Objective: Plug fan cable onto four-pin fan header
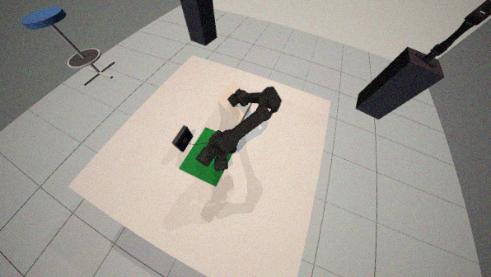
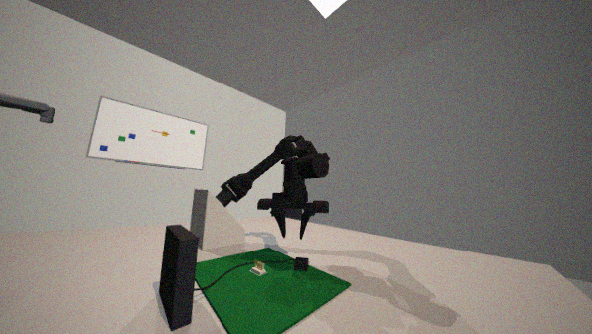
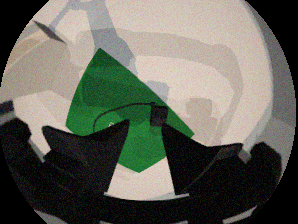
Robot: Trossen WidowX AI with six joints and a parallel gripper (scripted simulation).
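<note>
My gripper tip is 6 cm above the black plug, 3 cm short of it and 1 cm to the right of it. Round my gripper tip: pale four-pin header: 9 cm to the right, 7 cm below, 1 cm behind; then black fan: 25 cm to the right, 3 cm ahead, 1 cm below; then green board: 9 cm to the right, 8 cm below, 1 cm ahead.
</note>
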